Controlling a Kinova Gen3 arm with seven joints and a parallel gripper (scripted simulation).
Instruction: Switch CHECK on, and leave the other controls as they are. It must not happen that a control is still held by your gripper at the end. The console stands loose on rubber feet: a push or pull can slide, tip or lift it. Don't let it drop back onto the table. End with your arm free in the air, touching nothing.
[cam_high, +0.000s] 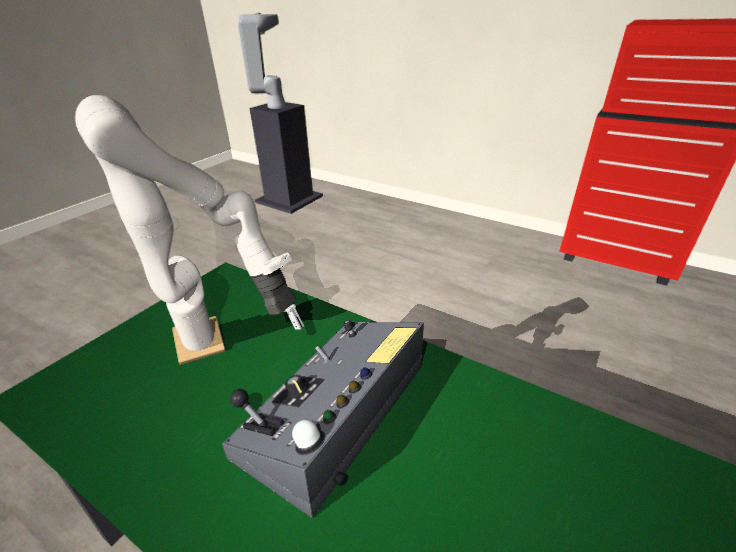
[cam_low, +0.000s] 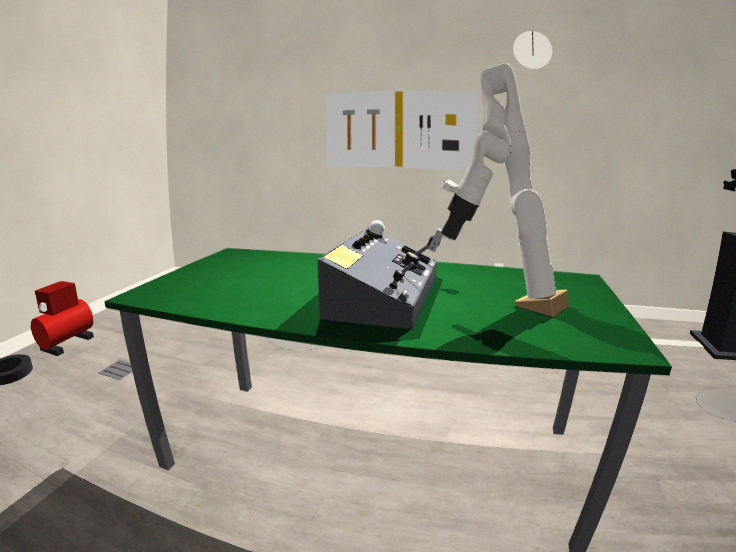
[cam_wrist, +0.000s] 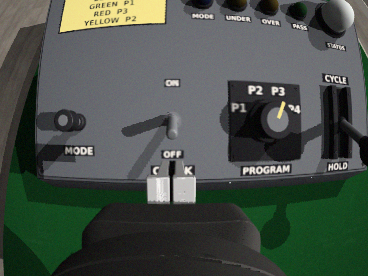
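My hand is 80 mm short of the check toggle and 80 mm above it. Round my hand: mode knob 80 mm ahead, 120 mm to the left, 70 mm below; grey console 120 mm ahead, 60 mm to the right, 100 mm below; program dial 100 mm ahead, 120 mm to the right, 70 mm below.
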